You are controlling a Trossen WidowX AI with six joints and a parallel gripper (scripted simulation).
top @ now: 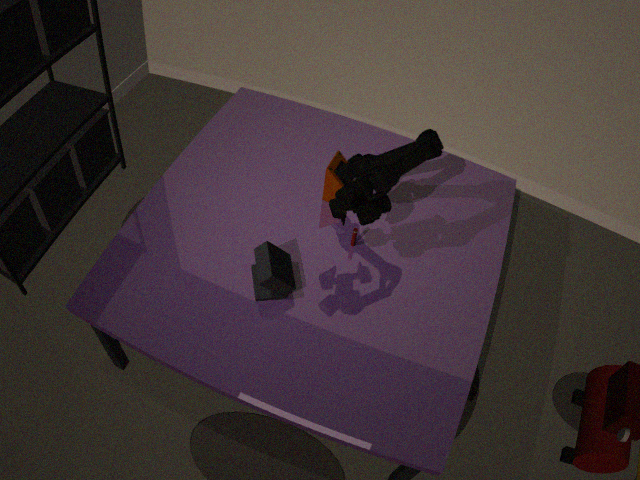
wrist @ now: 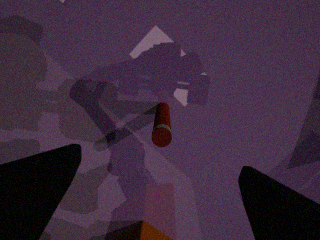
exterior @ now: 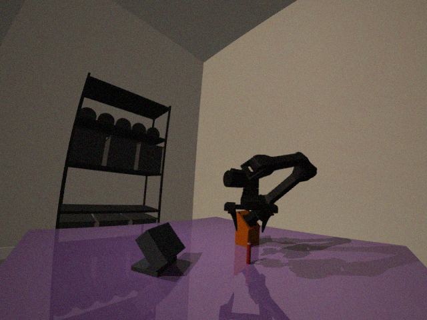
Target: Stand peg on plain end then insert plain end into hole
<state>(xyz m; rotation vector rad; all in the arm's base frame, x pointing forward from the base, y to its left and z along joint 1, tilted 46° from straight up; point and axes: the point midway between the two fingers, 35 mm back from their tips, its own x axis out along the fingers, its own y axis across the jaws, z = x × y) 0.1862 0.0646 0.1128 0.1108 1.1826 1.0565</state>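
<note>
My gripper tip is 6 cm above the red peg. Also, from my gripper tip: dark sloped panel (25 cm ahead, 16 cm to the right, 4 cm below).
</note>
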